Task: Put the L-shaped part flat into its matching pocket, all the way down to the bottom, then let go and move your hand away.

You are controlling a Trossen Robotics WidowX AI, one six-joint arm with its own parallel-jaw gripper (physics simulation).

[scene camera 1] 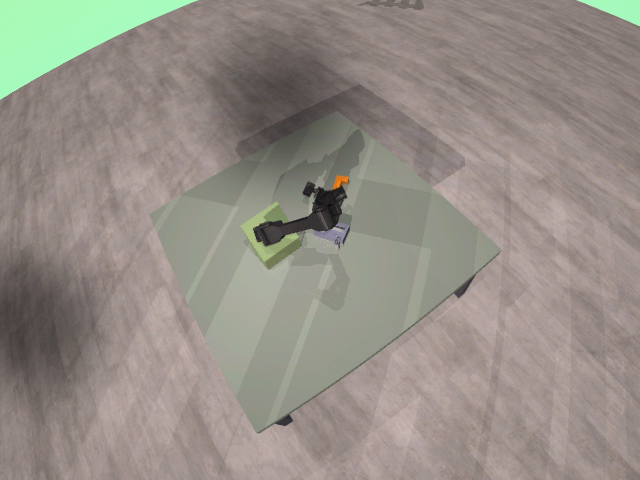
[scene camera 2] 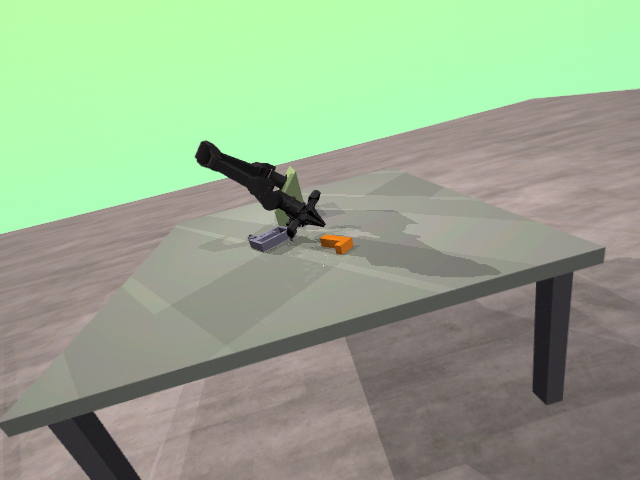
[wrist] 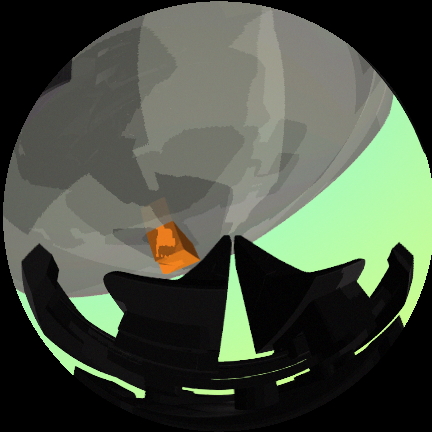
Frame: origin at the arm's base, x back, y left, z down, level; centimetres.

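Seen in the pictures: gripper, fingertip midpoint: [scene camera 2: 324, 225] [wrist: 231, 241]; arm's base, origin of the base link: [scene camera 1: 262, 232] [scene camera 2: 283, 182].
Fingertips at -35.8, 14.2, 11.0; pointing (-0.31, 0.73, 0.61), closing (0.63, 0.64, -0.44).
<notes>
Offsets run from my fingertips to a thing's top centre, as dx, dy, dz. Level surfaces: height alone.
The orange L-shaped part @[-10.4, +1.5, +1.6] [scene camera 1: 340, 180] [scene camera 2: 343, 244] [wrist: 167, 242] lies on the table. In the wrist view it is left of the fingertips and apart from them. My gripper [scene camera 2: 324, 225] [wrist: 231, 241] is shut, its two fingertips almost meeting with nothing between them. In scene camera 2 it is tilted down and hangs above the table, between the part and the holder but nearer the part. The lavender holder with raised walls @[+6.6, -20.5, -0.2] [scene camera 1: 327, 237] [scene camera 2: 271, 242] stands on the other side of the gripper. Its pocket's shape is too small to make out, and the arm partly covers it in scene camera 1.
A yellow-green block [scene camera 1: 270, 260] [scene camera 2: 293, 190] stands beside the holder, under or behind the arm. The grey-green table @[dz +4.6] [scene camera 1: 372, 289] [scene camera 2: 232, 294] [wrist: 210, 90] carries them all. Dark arm shadows and pale reflections lie across its top.
</notes>
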